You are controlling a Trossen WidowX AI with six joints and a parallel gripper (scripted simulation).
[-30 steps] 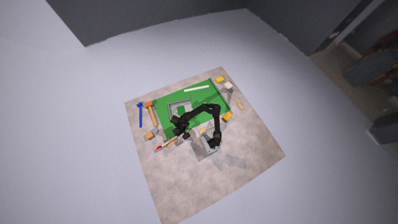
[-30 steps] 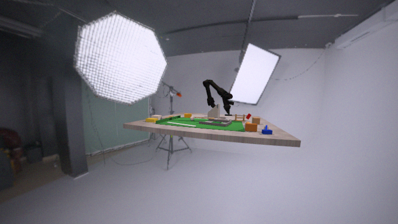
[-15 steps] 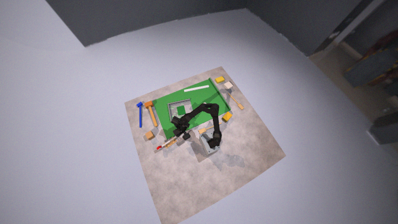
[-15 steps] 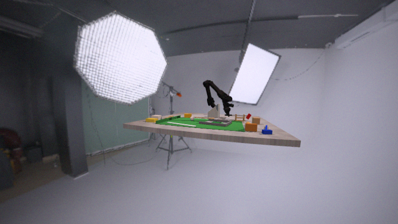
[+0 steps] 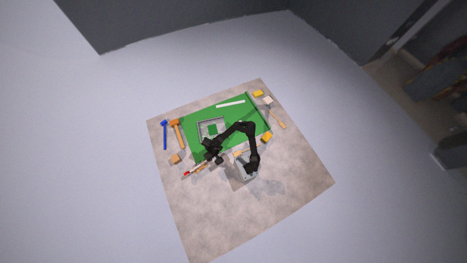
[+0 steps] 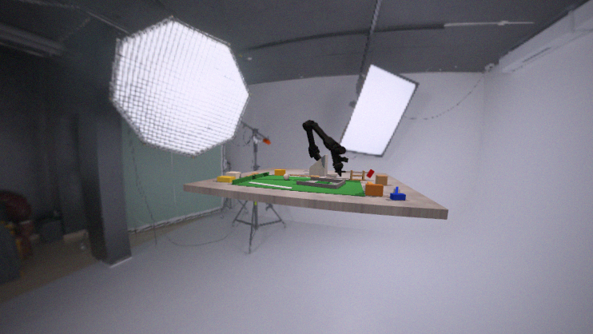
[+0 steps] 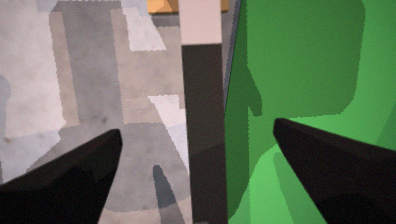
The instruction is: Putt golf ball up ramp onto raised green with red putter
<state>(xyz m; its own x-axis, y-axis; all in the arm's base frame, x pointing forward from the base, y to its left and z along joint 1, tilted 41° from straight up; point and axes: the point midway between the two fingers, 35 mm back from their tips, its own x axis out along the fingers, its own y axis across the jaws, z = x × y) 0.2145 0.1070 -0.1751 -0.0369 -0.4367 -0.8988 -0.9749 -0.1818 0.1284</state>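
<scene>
The red putter lies 3 cm behind my gripper tip, 11 cm to the left of it and 3 cm above it. Also, from my gripper tip: green mat: 27 cm ahead, 21 cm to the right, 3 cm below; golf ball: 21 cm ahead, 35 cm to the right; wooden frame: 3 cm behind, 13 cm to the left.
</scene>
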